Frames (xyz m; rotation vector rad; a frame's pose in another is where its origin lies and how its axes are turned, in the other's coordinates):
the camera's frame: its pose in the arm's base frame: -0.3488 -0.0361 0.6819 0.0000 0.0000 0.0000
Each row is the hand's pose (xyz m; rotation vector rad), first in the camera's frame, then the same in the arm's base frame.
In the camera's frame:
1: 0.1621 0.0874 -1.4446 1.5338 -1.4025 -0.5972
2: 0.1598 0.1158 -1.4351 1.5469 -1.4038 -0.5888
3: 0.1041 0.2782 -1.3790 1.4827 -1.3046 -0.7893
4: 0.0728 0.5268 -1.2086 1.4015 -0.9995 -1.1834
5: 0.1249 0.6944 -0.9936 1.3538 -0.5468 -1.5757
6: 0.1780 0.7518 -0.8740 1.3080 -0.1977 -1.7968
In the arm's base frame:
1: -0.1867 0.0513 -0.7627 1.5338 -1.4025 -0.5972
2: -0.1890 0.0797 -0.7532 1.5469 -1.4038 -0.5888
3: -0.2447 0.2421 -0.6971 1.4827 -1.3046 -0.7893
4: -0.2760 0.4907 -0.5267 1.4015 -0.9995 -1.1834
5: -0.2239 0.6583 -0.3117 1.3538 -0.5468 -1.5757
6: -0.1708 0.7157 -0.1921 1.3080 -0.1977 -1.7968

